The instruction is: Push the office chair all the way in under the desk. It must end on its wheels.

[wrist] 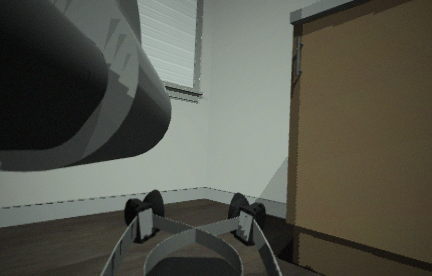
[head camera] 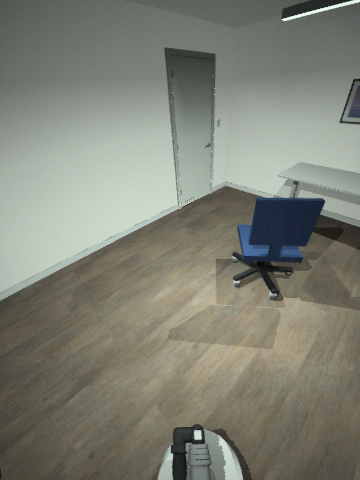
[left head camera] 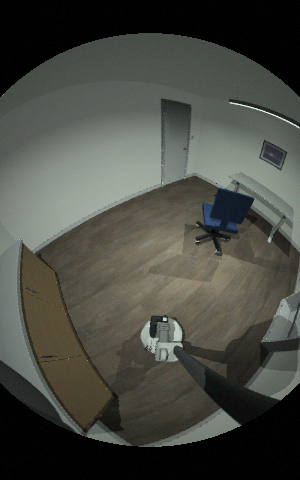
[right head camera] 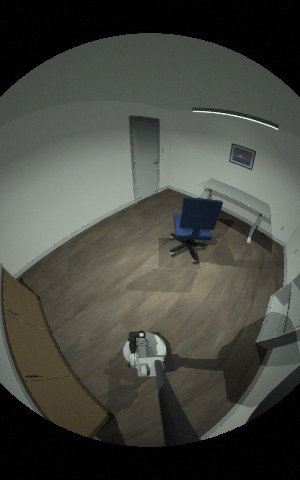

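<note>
The blue office chair stands upright on its wheeled black base, its backrest toward the head camera. The grey desk stands behind it and to the right, along the back wall. The chair stands in front of the desk's left part; the gap between seat and desk is partly hidden by the backrest. My gripper shows in the wrist view with its two fingertips wide apart, open and with nothing between them. It is far from the chair, which does not show in the wrist view.
A wooden cabinet stands at the left in the side head views and at the right in the wrist view. A grey shelf unit stands at the right wall. A closed door is at the back.
</note>
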